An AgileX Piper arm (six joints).
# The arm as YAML. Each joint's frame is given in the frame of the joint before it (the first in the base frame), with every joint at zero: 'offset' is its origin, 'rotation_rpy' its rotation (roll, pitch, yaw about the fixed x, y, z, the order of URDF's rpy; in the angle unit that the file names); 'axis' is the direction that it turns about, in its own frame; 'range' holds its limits. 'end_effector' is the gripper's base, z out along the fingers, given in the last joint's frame.
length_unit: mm
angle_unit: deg
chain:
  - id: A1
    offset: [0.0, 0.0, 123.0]
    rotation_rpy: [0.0, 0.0, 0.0]
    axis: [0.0, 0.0, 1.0]
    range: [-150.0, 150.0]
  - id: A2
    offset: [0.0, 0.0, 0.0]
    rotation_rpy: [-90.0, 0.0, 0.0]
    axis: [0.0, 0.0, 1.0]
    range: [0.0, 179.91]
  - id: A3
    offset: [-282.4, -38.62, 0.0]
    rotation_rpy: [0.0, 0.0, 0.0]
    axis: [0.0, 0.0, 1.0]
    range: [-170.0, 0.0]
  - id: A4
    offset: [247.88, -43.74, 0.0]
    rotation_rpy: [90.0, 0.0, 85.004]
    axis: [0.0, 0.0, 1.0]
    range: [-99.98, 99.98]
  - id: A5
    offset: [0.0, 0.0, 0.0]
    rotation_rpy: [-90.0, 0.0, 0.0]
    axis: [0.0, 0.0, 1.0]
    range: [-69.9, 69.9]
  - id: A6
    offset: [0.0, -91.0, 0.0]
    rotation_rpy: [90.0, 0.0, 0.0]
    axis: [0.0, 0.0, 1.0]
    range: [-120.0, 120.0]
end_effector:
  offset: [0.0, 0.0, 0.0]
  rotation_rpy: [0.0, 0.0, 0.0]
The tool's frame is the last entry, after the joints.
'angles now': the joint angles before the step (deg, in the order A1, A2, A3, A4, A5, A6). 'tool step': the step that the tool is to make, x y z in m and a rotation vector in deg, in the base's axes. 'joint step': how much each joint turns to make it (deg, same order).
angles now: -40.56 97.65 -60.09 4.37 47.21 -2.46
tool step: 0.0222 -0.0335 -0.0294 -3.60 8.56 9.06
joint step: 0.00 10.83 -8.40 -9.32 1.72 -3.92
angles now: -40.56 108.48 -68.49 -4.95 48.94 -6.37
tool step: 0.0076 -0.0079 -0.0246 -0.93 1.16 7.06
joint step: 0.00 4.43 -0.63 -1.30 -3.98 -6.02
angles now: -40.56 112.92 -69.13 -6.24 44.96 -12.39
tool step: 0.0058 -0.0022 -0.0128 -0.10 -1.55 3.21
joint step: 0.00 2.08 0.01 1.57 -3.60 -3.99
